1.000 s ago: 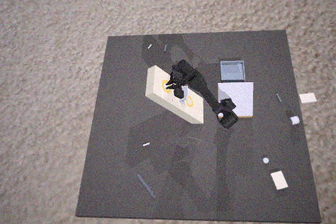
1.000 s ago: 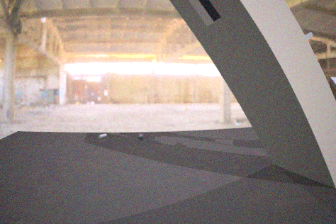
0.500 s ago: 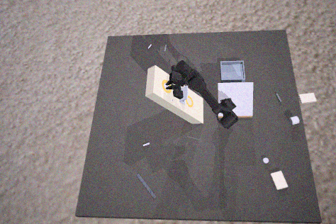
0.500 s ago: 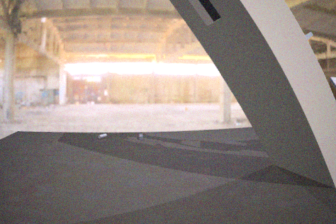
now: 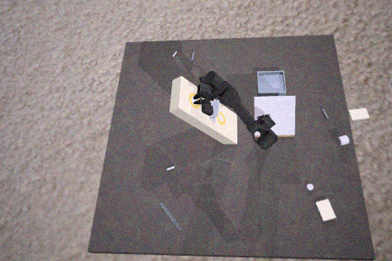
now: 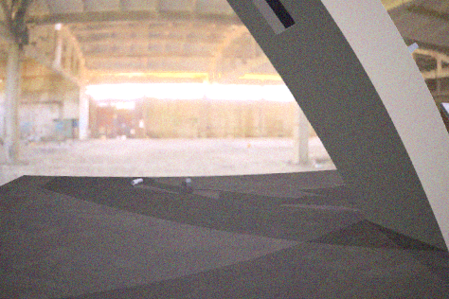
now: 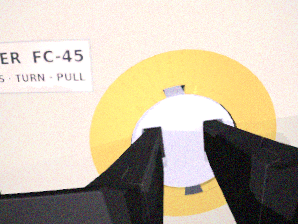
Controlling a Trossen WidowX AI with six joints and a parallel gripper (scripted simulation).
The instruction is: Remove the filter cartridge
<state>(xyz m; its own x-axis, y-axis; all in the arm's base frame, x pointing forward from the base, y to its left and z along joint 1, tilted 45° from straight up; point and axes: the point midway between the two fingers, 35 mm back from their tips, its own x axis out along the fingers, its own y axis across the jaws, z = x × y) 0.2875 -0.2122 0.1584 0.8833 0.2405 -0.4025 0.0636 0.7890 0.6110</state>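
The round filter cartridge is 1 cm ahead of my gripper tip and 1 cm below it. Also, from my gripper tip: glass-walled tray (44 cm behind, 23 cm to the right, 27 cm below).
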